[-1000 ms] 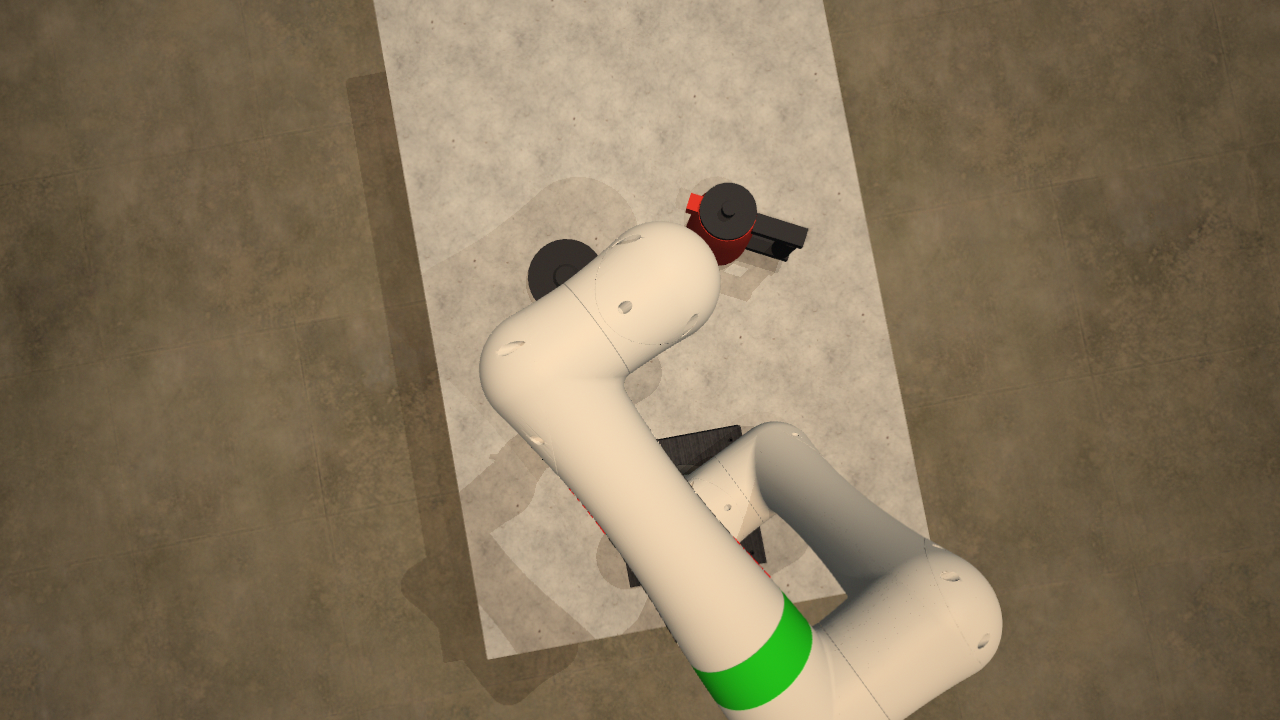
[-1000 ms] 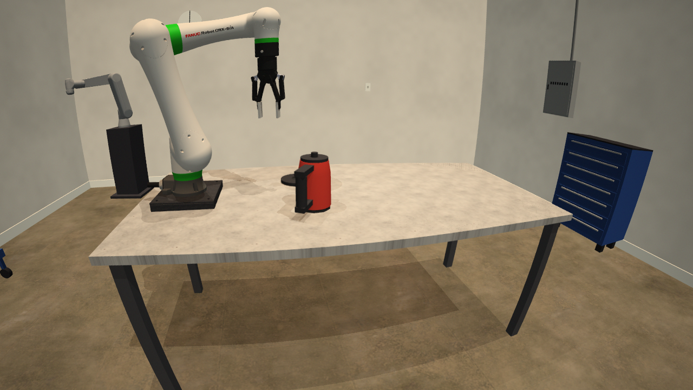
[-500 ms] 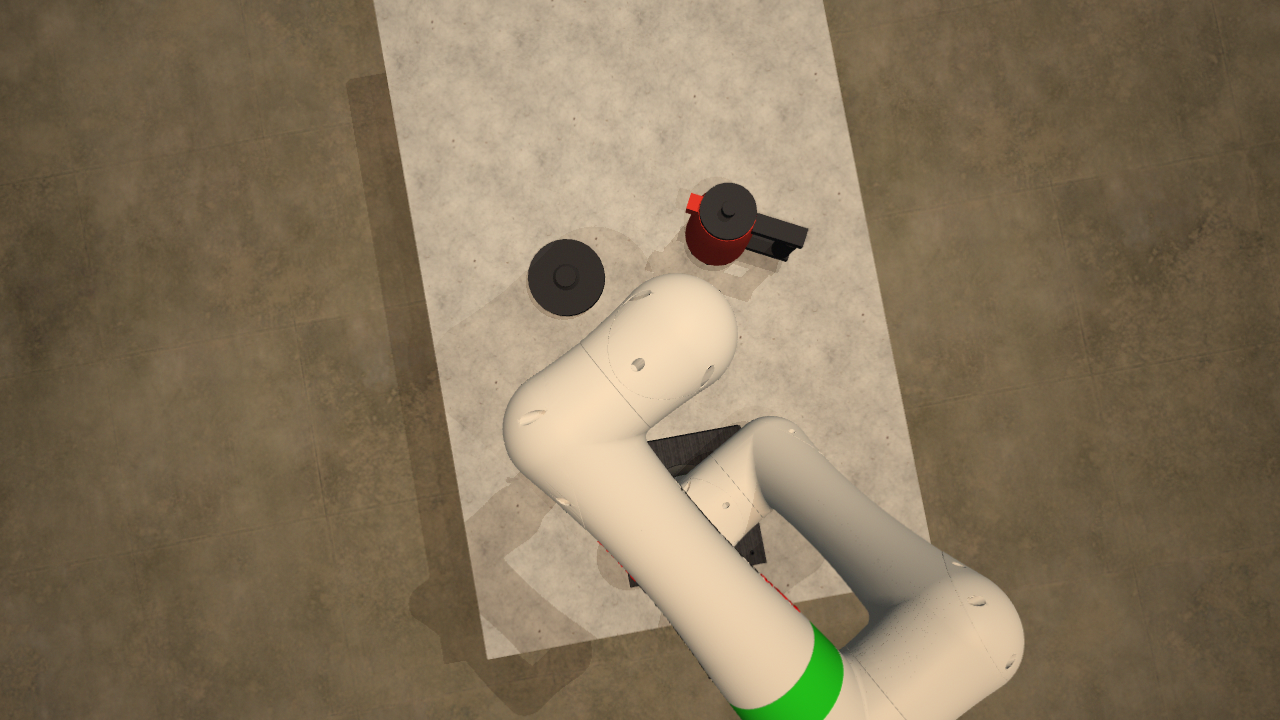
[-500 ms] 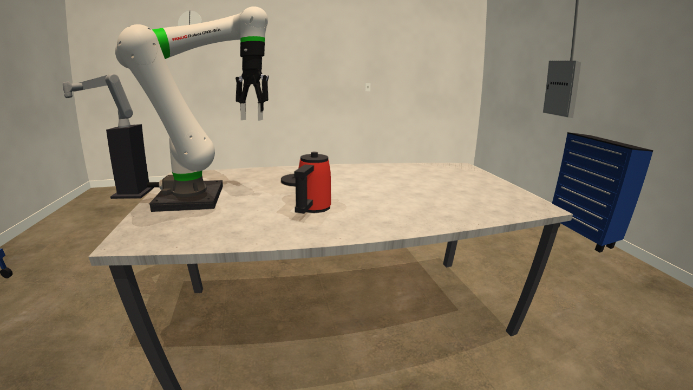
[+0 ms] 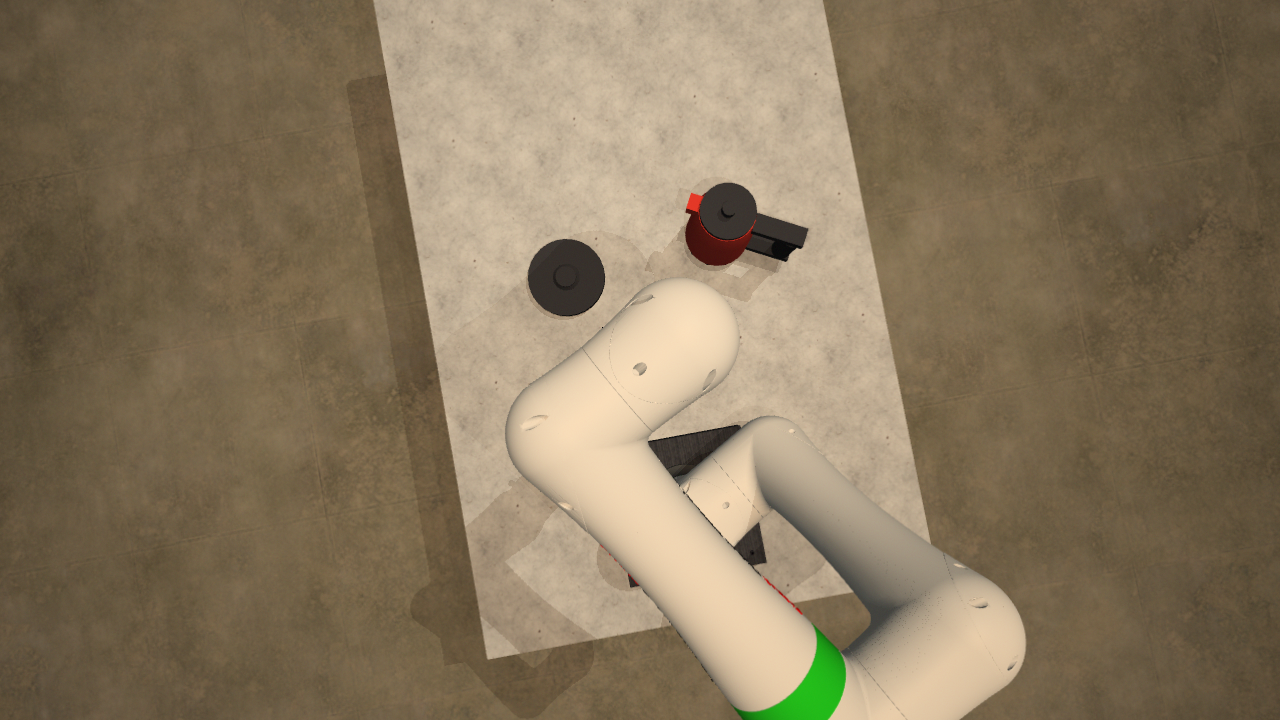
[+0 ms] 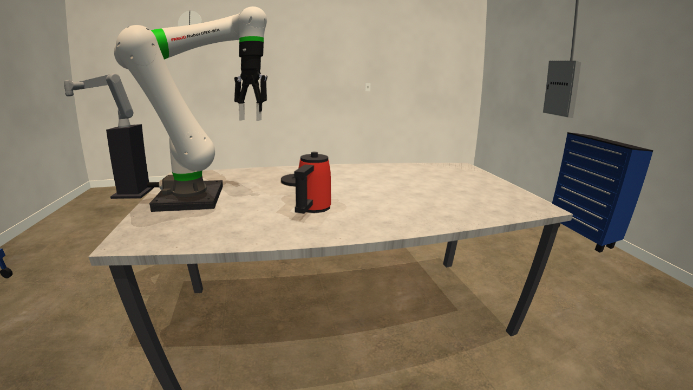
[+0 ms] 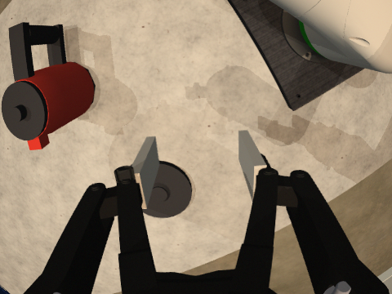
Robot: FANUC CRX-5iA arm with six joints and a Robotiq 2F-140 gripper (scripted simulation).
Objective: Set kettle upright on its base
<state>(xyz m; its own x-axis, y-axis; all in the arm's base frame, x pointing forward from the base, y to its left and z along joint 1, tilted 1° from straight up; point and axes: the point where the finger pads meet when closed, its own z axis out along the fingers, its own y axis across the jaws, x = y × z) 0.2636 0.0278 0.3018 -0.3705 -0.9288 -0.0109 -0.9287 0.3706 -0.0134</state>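
The red kettle lies 23 cm below my hand, 23 cm ahead of it and 16 cm to the right of it. The rest, counted from my hand: round black base: 32 cm below, 18 cm ahead, 17 cm to the left.
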